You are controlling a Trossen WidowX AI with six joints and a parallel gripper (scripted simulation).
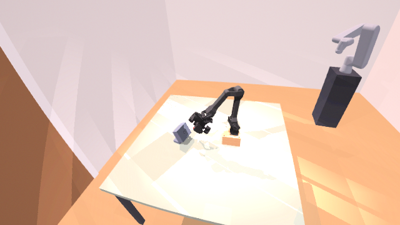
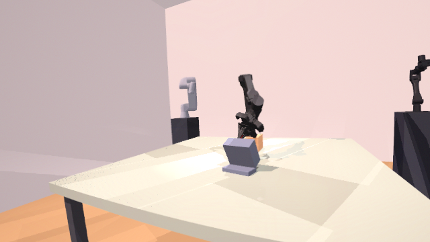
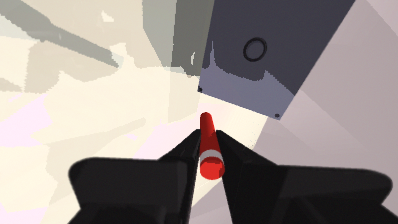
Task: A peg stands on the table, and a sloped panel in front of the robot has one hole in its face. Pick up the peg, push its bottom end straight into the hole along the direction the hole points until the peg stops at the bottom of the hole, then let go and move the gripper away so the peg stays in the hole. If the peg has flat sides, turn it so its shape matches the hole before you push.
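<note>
Now: the grey-blue sloped panel 100 mm ahead of my gripper tip, 50 mm to the left of it and 40 mm below it. The rest, counted from my gripper tip: red peg 10 mm behind, 10 mm above.
</note>
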